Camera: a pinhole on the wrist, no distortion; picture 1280 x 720 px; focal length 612.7 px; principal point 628.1 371.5 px. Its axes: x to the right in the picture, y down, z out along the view. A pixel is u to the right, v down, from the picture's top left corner.
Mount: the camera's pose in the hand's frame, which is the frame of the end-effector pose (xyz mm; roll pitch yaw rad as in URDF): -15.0 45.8 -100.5 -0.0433 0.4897 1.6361
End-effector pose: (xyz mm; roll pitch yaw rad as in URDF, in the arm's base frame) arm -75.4 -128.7 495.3 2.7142 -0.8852 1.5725
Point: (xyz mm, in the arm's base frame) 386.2 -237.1 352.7
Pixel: 898.1 536.8
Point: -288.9 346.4 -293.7
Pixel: outside the picture
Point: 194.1 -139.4 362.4
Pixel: 667.5 499.2
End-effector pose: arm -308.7 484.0 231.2 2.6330 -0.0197 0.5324
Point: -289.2 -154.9 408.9
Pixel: 1145.0 684.8
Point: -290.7 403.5 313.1
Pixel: 796.9 376.8
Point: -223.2 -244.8 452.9
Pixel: 1189.8 617.7
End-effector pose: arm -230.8 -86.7 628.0 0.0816 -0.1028 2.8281
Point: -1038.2 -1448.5 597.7
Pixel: outside the picture
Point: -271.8 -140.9 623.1
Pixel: 421.4 66.8
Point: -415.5 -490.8 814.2
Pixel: 996.9 173.8
